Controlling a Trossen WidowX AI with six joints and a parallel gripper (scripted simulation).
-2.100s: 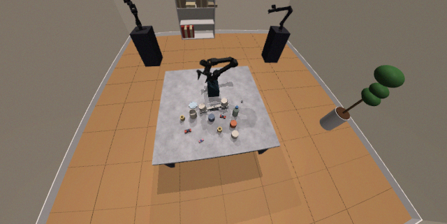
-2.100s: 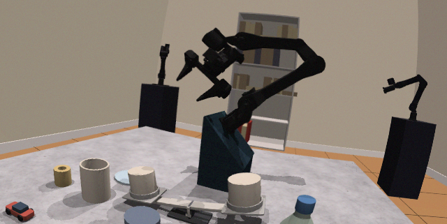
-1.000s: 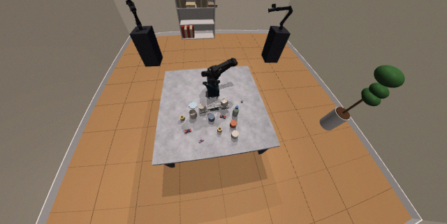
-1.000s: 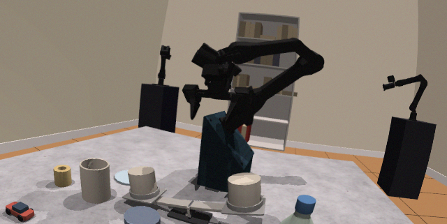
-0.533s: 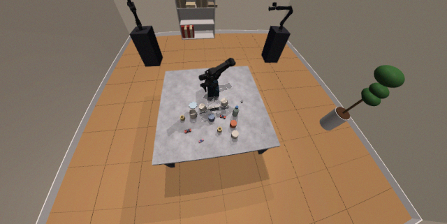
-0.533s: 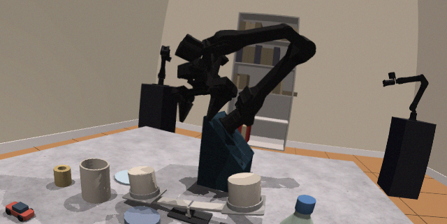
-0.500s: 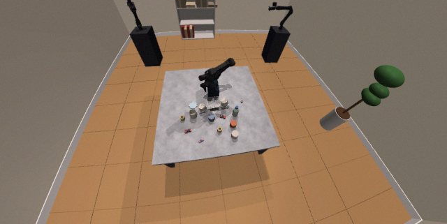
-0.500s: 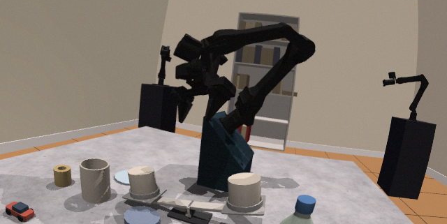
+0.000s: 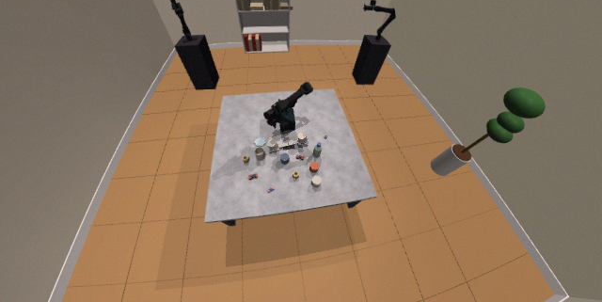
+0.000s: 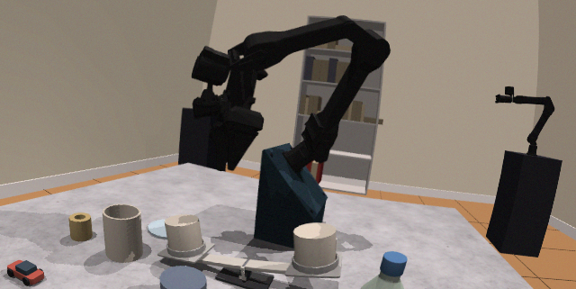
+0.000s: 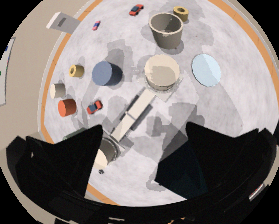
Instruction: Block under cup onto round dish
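Now: the block 16 cm below my gripper tip, 6 cm to the right of it and 5 cm ahead of it. The rest, counted from my gripper tip: pale blue round dish: 20 cm below, 18 cm to the right, 3 cm behind; balance: 16 cm below, 8 cm to the left, 3 cm ahead; open beige cylinder: 17 cm to the right, 16 cm below, 12 cm ahead.
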